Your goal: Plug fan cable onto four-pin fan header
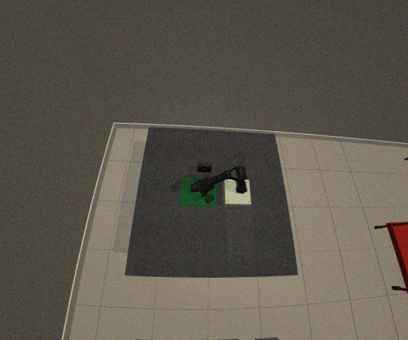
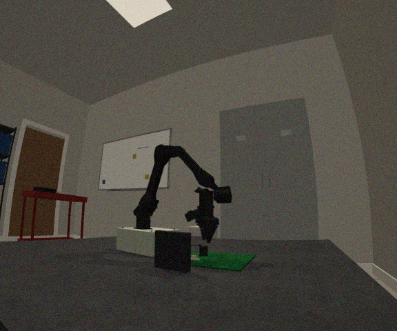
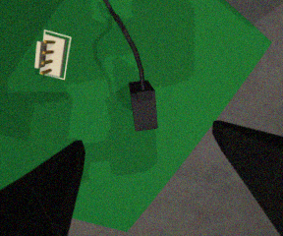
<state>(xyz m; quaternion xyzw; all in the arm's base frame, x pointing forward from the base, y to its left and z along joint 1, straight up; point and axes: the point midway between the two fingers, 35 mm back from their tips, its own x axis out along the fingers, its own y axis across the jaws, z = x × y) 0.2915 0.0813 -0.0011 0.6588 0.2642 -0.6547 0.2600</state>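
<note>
The dark plug is 40 mm below my gripper tip, 10 mm to the right of it and 10 mm behind it. Also, from my gripper tip: white four-pin fan header 90 mm to the right, 60 mm below, 10 mm ahead; green board 80 mm below, 40 mm to the right, 40 mm ahead; black fan 230 mm to the right, 20 mm ahead.
</note>
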